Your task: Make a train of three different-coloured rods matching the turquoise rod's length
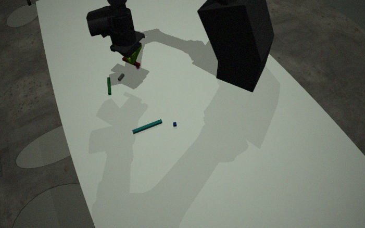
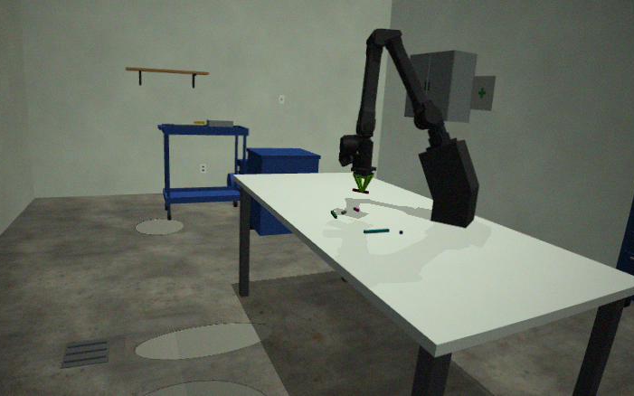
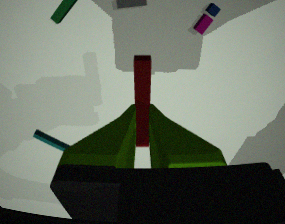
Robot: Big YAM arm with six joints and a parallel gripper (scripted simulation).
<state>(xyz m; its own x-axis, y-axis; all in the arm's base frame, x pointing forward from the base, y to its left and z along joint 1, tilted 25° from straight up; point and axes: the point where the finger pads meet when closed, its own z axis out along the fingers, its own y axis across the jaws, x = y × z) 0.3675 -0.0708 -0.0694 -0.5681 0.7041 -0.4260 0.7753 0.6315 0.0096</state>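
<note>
My gripper is now 10 cm above the magenta rod, 8 cm to the left of it and 3 cm past it. Round my hand: green rod (10 cm below, 10 cm ahead, 3 cm to the right); then grey rod (10 cm below, 5 cm to the right, 5 cm ahead); then red rod (1 cm below).
</note>
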